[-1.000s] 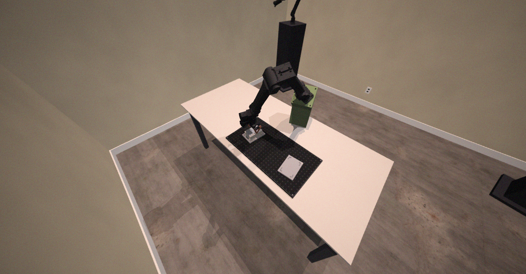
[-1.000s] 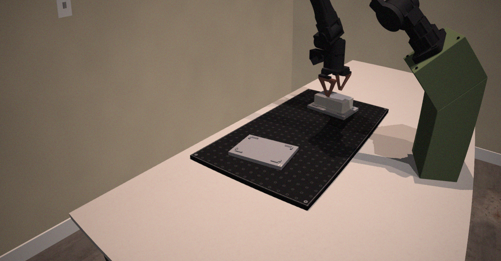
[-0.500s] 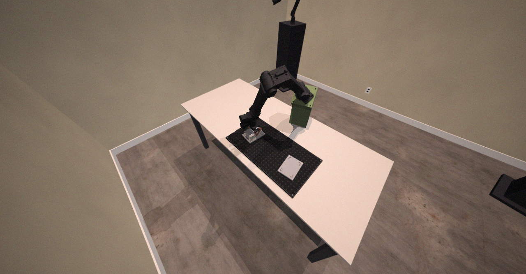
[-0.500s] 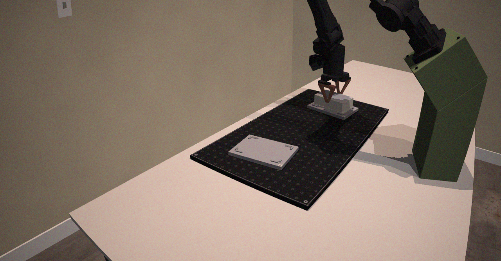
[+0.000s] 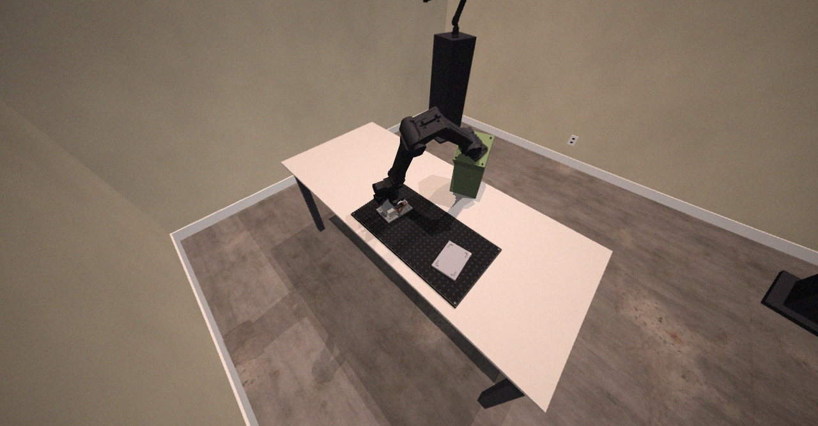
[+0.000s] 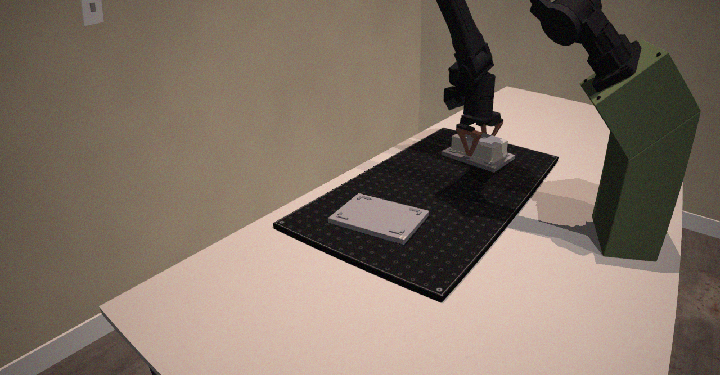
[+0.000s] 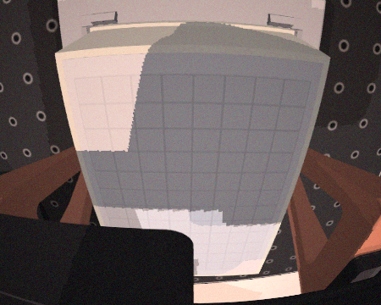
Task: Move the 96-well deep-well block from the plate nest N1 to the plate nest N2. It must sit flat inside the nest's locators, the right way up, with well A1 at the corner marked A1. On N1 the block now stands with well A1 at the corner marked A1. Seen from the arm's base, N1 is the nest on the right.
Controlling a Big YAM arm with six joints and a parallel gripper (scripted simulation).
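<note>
Right now my hand is 1 cm below the 96-well deep-well block. Round my hand: plate nest N2 (41 cm to the left, 7 cm behind, 2 cm below); then plate nest N1 (2 cm below).
</note>
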